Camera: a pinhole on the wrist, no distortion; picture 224 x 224 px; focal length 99.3 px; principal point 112.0 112.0 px. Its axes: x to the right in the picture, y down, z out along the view. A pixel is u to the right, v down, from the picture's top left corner.
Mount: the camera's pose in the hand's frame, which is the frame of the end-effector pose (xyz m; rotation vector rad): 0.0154 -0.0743 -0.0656 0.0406 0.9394 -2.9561
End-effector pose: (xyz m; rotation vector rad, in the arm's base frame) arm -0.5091 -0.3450 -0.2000 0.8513 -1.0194 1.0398
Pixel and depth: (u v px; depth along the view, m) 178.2 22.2 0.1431
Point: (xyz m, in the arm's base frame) -0.5032 -0.4968 -0.2500
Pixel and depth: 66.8 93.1 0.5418
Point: -0.2980 -0.7715 0.1488
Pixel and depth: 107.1 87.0 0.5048
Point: -0.3619 -0.7994 -0.0662
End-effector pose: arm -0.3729 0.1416 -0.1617 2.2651 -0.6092 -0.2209
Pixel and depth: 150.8 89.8 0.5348
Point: -0.5931 0.1395 -0.6772
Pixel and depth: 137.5 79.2 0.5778
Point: -0.5827 0.0408 -0.7045
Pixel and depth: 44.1 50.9 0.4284
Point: -0.2354 -0.2282 -0.5331
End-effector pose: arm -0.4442 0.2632 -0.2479 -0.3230 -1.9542 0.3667
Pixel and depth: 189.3 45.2 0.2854
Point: -0.6111 0.0679 -0.4983
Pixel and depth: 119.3 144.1 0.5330
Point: -0.7123 -0.2543 -0.1614
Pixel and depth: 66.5 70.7 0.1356
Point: -0.5523 0.1870 -0.1758
